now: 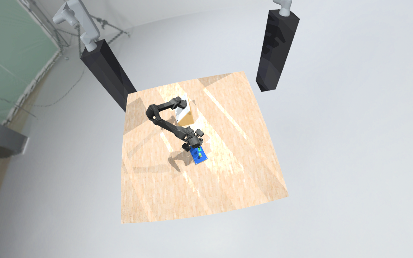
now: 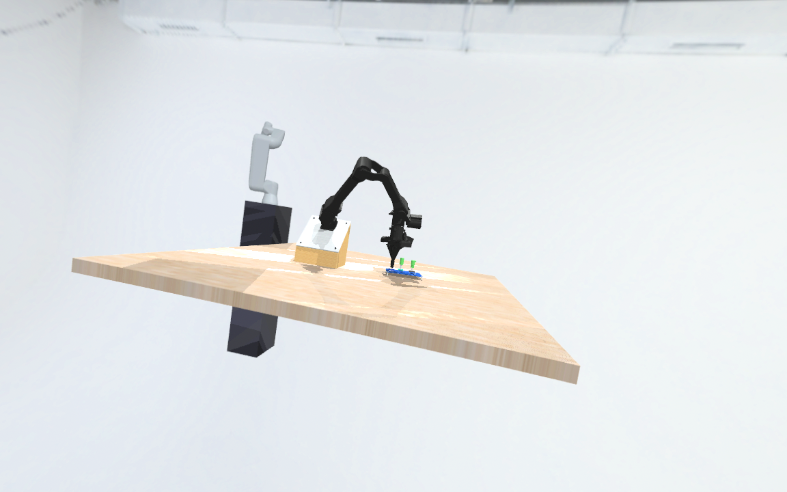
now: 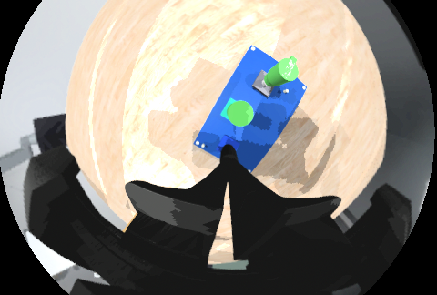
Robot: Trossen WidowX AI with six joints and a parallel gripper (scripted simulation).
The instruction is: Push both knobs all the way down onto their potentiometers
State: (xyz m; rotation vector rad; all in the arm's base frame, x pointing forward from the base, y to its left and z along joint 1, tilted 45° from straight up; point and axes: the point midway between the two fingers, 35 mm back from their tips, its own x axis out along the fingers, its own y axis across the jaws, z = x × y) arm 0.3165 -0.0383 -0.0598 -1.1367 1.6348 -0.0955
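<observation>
Now: the black knob 20 mm below my gripper tip. The rest, counted from my gripper tip: green knob 90 mm ahead, 30 mm to the left.
</observation>
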